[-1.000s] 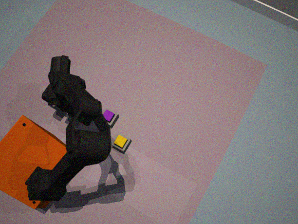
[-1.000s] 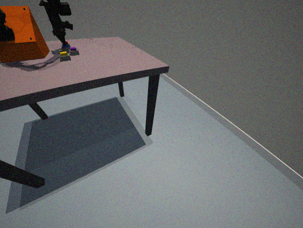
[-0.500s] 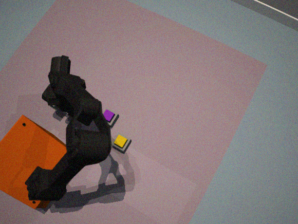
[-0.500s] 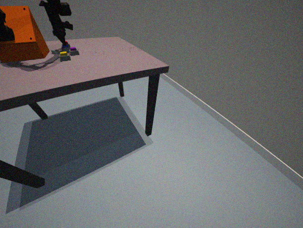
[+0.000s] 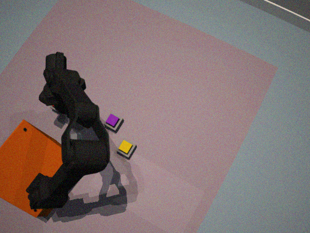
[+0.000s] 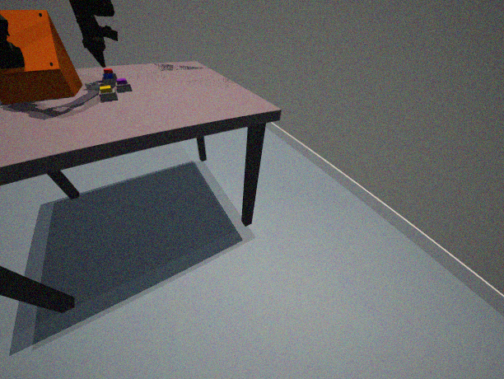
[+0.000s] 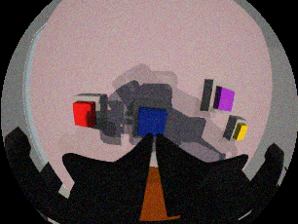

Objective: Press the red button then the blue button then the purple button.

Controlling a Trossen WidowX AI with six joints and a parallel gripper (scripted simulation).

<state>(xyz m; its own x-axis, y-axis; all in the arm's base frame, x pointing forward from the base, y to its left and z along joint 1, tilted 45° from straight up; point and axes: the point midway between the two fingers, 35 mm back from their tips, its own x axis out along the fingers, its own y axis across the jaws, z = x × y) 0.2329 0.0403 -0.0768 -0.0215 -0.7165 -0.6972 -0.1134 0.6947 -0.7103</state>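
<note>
Now: gripper tip 30 mm above the blue button. From my gripper tip the other things lie so: purple button: 60 mm ahead, 100 mm to the right, 30 mm below; small white block: 60 mm behind, 30 mm to the right, 50 mm below; red button: 10 mm behind, 90 mm to the left, 30 mm below.
</note>
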